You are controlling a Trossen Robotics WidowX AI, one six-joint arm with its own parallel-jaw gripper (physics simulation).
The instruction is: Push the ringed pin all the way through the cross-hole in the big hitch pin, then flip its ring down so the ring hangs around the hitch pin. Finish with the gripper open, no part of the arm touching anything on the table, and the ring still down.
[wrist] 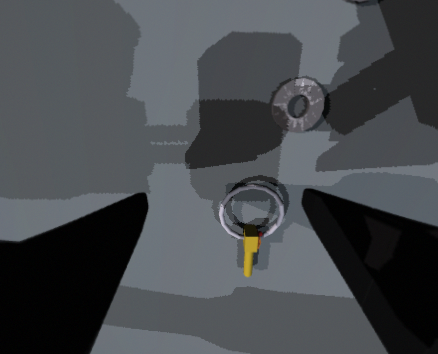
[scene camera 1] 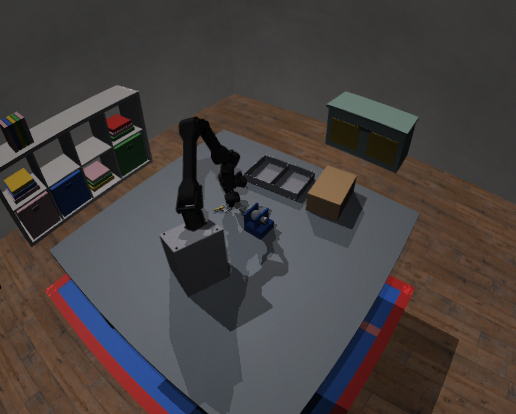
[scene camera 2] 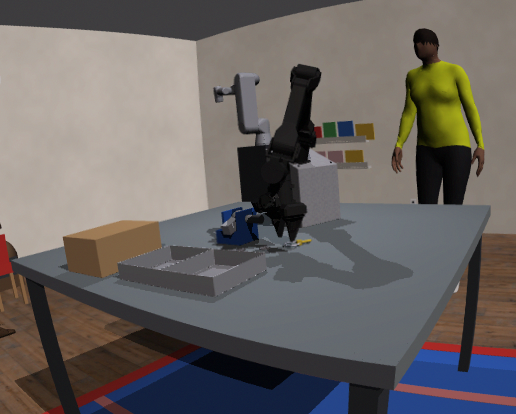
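Pixels of known places: gripper, between the fingertips: (wrist: 226, 198) (scene camera 2: 286, 239); arm's base, origin of its link: (scene camera 1: 195, 225) (scene camera 2: 298, 159).
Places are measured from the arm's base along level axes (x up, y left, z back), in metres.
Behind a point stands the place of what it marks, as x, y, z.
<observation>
The ringed pin lies on the table, with a yellow body (wrist: 251, 241) {-0.207, 0.187, -0.266} (scene camera 2: 303, 242) {-0.215, 0.197, -0.255} (scene camera 1: 218, 208) {-0.211, 0.194, -0.252} and a thin silver ring (wrist: 223, 218) {-0.213, 0.197, -0.290}. My gripper (wrist: 226, 198) {-0.195, 0.183, -0.312} (scene camera 2: 286, 237) {-0.195, 0.183, -0.312} is open and empty, pointing down above the pin. In the wrist view the ring shows between and beyond the fingertips, and the yellow body shows nearer the camera. The big grey hitch pin (scene camera 1: 256, 215) {-0.133, -0.022, -0.283} (scene camera 2: 228, 226) {-0.161, 0.011, -0.360} lies across a blue stand (scene camera 1: 259, 229) {-0.181, -0.054, -0.267} (scene camera 2: 242, 232) {-0.186, 0.025, -0.320}, to one side of the gripper. Its cross-hole cannot be made out.
A grey washer (wrist: 282, 106) {-0.218, 0.131, -0.338} lies beyond the ring; part of another (wrist: 363, 1) {-0.219, 0.075, -0.365} shows at the wrist view's top edge. A two-compartment tray (scene camera 1: 296, 196) {-0.196, -0.021, -0.551} (scene camera 2: 170, 278) {-0.196, 0.194, -0.708} and a brown box (scene camera 1: 331, 192) {-0.122, -0.171, -0.614} (scene camera 2: 112, 245) {-0.149, -0.048, -0.719} stand on the table (scene camera 1: 320, 280) {-0.221, -0.391, -0.259} (scene camera 2: 340, 320) {-0.221, 0.590, -0.664}.
</observation>
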